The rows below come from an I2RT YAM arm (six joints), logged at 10 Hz.
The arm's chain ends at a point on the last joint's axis. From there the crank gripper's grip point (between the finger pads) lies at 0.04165 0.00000 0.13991 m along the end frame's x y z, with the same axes.
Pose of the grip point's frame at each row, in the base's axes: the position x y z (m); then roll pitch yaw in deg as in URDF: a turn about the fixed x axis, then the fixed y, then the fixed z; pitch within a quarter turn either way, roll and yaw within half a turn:
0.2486, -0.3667, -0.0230, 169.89, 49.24, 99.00
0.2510, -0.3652, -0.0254, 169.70, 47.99, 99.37
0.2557, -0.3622, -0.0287, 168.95, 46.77, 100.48
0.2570, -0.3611, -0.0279, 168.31, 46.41, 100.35
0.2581, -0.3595, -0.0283, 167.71, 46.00, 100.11
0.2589, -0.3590, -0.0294, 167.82, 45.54, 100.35
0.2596, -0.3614, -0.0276, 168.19, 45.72, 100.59
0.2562, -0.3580, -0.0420, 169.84, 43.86, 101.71
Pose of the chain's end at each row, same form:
0.2123, -0.2944, 0.0985, 169.89, 49.24, 99.00
0.2142, -0.2959, 0.0977, 169.70, 47.99, 99.37
0.2163, -0.2967, 0.0957, 168.95, 46.77, 100.48
0.2164, -0.2968, 0.0967, 168.31, 46.41, 100.35
0.2166, -0.2964, 0.0966, 167.71, 46.00, 100.11
0.2176, -0.2970, 0.0961, 167.82, 45.54, 100.35
0.2188, -0.2989, 0.0978, 168.19, 45.72, 100.59
0.2188, -0.2990, 0.0862, 169.84, 43.86, 101.71

